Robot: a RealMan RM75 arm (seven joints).
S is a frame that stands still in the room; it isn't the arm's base.
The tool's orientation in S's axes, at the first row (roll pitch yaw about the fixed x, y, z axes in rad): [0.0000, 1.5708, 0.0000]
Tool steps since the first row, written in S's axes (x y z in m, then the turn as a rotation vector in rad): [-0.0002, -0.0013, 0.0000, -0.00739, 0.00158, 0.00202]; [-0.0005, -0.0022, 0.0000, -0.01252, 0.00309, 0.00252]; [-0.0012, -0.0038, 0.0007, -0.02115, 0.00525, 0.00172]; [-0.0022, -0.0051, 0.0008, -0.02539, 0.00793, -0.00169]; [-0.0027, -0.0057, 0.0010, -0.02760, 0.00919, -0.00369]
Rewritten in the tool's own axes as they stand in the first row. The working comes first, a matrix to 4 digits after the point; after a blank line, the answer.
The tool's axes in the first row as the columns of a matrix, in S's axes (used below as rounded here):
[0.0000, 0.0000, 1.0000]
[0.0000, 1.0000, 0.0000]
[-1.0000, 0.0000, 0.0000]

[0.0000, -0.0013, -0.0002, -0.00202, 0.00158, -0.00739]; [0.0000, -0.0022, -0.0005, -0.00252, 0.00309, -0.01252]; [-0.0007, -0.0038, -0.0012, -0.00172, 0.00525, -0.02115]; [-0.0008, -0.0051, -0.0022, 0.00169, 0.00793, -0.02539]; [-0.0010, -0.0057, -0.0027, 0.00369, 0.00919, -0.02760]
